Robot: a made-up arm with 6 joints. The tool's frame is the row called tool. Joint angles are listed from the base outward.
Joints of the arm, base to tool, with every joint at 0 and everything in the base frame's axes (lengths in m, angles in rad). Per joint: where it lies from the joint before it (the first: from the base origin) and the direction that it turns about. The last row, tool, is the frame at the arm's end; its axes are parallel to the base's.
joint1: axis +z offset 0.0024 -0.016 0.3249
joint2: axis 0.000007 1 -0.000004 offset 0.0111 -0.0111 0.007
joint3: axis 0.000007 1 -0.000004 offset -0.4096 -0.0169 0.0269
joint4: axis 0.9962 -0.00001 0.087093 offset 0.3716 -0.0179 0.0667
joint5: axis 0.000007 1 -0.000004 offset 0.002 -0.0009 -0.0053
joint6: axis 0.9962 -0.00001 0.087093 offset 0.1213 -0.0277 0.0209
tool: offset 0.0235 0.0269 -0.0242
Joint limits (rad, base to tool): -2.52..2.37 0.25..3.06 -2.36..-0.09 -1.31..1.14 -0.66..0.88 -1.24..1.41
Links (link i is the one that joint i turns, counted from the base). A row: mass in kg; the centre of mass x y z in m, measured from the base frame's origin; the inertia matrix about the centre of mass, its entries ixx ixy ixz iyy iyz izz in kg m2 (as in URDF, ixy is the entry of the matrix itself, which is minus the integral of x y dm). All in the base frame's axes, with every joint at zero. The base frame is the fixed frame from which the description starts. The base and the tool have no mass.
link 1: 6.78; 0.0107 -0.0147 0.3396; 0.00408 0 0 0.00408 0 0.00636
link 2: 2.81; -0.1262 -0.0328 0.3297; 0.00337 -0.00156 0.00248 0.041 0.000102 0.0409
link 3: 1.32; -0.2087 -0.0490 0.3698; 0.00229 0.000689 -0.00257 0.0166 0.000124 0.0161
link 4: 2.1; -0.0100 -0.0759 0.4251; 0.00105 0 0.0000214 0.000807 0 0.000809
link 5: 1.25; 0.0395 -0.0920 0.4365; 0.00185 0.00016 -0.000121 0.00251 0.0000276 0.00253
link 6: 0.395; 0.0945 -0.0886 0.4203; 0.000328 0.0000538 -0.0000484 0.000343 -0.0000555 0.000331
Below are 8 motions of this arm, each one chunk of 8 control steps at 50 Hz.
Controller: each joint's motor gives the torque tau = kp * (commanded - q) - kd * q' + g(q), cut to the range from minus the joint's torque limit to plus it. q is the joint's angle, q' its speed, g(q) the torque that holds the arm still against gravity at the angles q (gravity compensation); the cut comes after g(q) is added. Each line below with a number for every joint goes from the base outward.
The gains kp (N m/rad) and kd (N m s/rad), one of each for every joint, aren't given. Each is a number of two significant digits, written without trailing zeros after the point. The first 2 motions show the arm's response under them.
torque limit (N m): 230 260 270 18 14 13
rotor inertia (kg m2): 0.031 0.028 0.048 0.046 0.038 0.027
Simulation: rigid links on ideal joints. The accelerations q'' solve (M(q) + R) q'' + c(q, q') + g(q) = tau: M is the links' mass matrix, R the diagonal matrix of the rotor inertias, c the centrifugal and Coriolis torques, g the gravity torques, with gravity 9.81 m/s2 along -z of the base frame. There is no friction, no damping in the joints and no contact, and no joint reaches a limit. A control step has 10 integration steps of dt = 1/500 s. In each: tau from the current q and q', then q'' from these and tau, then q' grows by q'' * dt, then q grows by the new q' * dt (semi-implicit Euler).
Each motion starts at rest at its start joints. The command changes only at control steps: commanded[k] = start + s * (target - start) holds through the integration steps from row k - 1 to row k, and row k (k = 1, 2, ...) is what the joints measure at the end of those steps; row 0 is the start. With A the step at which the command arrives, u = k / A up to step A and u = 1 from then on. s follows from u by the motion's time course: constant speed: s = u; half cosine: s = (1 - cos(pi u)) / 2; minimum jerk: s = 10 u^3 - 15 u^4 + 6 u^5; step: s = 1 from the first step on.
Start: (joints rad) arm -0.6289 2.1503 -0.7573 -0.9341 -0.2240 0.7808
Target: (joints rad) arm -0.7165 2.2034 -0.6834 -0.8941 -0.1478 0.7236
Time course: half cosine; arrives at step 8
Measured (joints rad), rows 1 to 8:
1: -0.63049 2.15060 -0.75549 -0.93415 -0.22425 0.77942
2: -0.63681 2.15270 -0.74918 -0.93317 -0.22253 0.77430
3: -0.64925 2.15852 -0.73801 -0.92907 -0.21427 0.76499
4: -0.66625 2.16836 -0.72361 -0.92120 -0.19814 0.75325
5: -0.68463 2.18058 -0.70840 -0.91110 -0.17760 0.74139
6: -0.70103 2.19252 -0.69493 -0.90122 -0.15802 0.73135
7: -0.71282 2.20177 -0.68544 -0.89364 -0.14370 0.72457
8: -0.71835 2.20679 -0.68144 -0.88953 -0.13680 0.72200
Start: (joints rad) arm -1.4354 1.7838 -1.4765 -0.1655 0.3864 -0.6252
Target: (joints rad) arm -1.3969 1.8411 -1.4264 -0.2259 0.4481 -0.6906
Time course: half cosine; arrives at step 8
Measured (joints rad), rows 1 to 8:
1: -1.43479 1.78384 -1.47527 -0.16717 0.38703 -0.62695
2: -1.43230 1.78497 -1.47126 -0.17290 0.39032 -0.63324
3: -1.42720 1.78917 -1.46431 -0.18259 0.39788 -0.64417
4: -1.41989 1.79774 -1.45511 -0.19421 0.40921 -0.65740
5: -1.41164 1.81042 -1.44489 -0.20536 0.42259 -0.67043
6: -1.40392 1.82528 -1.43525 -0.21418 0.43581 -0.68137
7: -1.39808 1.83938 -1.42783 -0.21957 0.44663 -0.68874
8: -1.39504 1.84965 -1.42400 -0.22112 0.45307 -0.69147
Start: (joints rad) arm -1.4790 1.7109 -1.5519 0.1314 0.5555 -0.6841
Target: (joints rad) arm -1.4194 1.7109 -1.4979 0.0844 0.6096 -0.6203
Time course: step
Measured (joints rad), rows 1 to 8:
1: -1.45179 1.69675 -1.51066 0.09091 0.56722 -0.64333
2: -1.42087 1.70261 -1.49946 0.07872 0.61115 -0.60766
3: -1.40875 1.71313 -1.49669 0.08959 0.62483 -0.60914
4: -1.41102 1.72034 -1.49541 0.09656 0.61926 -0.62001
5: -1.41706 1.72216 -1.49537 0.09328 0.61286 -0.62304
6: -1.42073 1.71944 -1.49625 0.08675 0.61036 -0.62118
7: -1.42122 1.71460 -1.49746 0.08283 0.60965 -0.61996
8: -1.42026 1.71009 -1.49844 0.08213 0.60895 -0.62011

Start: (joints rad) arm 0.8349 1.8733 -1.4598 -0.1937 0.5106 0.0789
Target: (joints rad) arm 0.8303 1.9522 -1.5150 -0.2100 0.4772 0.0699
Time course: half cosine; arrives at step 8
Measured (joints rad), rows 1 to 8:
1: 0.83476 1.87455 -1.46169 -0.19380 0.51043 0.07868
2: 0.83430 1.87901 -1.46743 -0.19487 0.50834 0.07785
3: 0.83356 1.88759 -1.47639 -0.19767 0.50280 0.07636
4: 0.83267 1.90010 -1.48696 -0.20161 0.49494 0.07451
5: 0.83182 1.91530 -1.49739 -0.20550 0.48699 0.07267
6: 0.83112 1.93108 -1.50605 -0.20841 0.48070 0.07112
7: 0.83068 1.94491 -1.51169 -0.20990 0.47696 0.07008
8: 0.83053 1.95435 -1.51354 -0.20991 0.47605 0.06970

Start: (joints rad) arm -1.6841 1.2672 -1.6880 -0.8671 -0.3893 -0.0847
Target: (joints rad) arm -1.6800 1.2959 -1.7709 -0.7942 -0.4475 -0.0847
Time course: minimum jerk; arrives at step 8
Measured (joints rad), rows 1 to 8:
1: -1.68405 1.26766 -1.68907 -0.86651 -0.38967 -0.08468
2: -1.68375 1.27016 -1.69515 -0.86277 -0.39226 -0.08460
3: -1.68309 1.27506 -1.70796 -0.85346 -0.39953 -0.08455
4: -1.68216 1.28124 -1.72573 -0.83887 -0.41176 -0.08460
5: -1.68122 1.28692 -1.74449 -0.82201 -0.42642 -0.08470
6: -1.68051 1.29063 -1.75985 -0.80703 -0.43969 -0.08482
7: -1.68017 1.29185 -1.76878 -0.79726 -0.44834 -0.08491
8: -1.68014 1.29148 -1.77151 -0.79354 -0.45135 -0.08493

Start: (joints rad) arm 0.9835 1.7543 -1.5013 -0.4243 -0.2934 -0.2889
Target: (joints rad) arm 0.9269 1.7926 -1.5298 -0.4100 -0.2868 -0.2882
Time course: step
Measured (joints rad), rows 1 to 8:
1: 0.95988 1.77190 -1.52785 -0.42573 -0.29790 -0.28643
2: 0.92955 1.78253 -1.53159 -0.41976 -0.29877 -0.28798
3: 0.91521 1.78991 -1.52951 -0.40635 -0.28546 -0.29003
4: 0.91618 1.79548 -1.52824 -0.39976 -0.27597 -0.28963
5: 0.92317 1.79868 -1.52803 -0.40234 -0.27702 -0.28817
6: 0.92867 1.79919 -1.52843 -0.40799 -0.28276 -0.28745
7: 0.93020 1.79750 -1.52905 -0.41158 -0.28698 -0.28763
8: 0.92895 1.79477 -1.52966 -0.41208 -0.28823 -0.28806

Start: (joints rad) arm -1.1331 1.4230 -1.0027 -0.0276 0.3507 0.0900
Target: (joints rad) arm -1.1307 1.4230 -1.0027 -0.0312 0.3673 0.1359
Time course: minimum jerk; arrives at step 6
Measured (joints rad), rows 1 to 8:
1: -1.13305 1.42299 -1.00271 -0.02768 0.35100 0.09110
2: -1.13276 1.42297 -1.00273 -0.02814 0.35280 0.09736
3: -1.13216 1.42293 -1.00275 -0.02904 0.35683 0.11051
4: -1.13142 1.42291 -1.00273 -0.03006 0.36208 0.12584
5: -1.13086 1.42296 -1.00268 -0.03077 0.36636 0.13613
6: -1.13065 1.42306 -1.00264 -0.03102 0.36815 0.13829
7: -1.13066 1.42312 -1.00264 -0.03107 0.36805 0.13643
8: -1.13069 1.42310 -1.00267 -0.03114 0.36748 0.13534

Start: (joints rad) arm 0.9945 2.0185 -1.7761 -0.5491 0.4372 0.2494
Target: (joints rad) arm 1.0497 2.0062 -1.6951 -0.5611 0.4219 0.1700
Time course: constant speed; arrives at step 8
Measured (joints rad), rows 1 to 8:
1: 0.99679 2.01547 -1.76813 -0.55115 0.43547 0.24245
2: 1.00262 2.01290 -1.75831 -0.55289 0.43479 0.23028
3: 1.01088 2.01155 -1.74809 -0.55413 0.43318 0.21905
4: 1.01977 2.01115 -1.73771 -0.55510 0.43039 0.20963
5: 1.02801 2.01112 -1.72728 -0.55602 0.42764 0.20036
6: 1.03523 2.01092 -1.71688 -0.55703 0.42570 0.19049
7: 1.04173 2.01020 -1.70658 -0.55822 0.42439 0.18038
8: 1.04804 2.00886 -1.69643 -0.55963 0.42312 0.17034

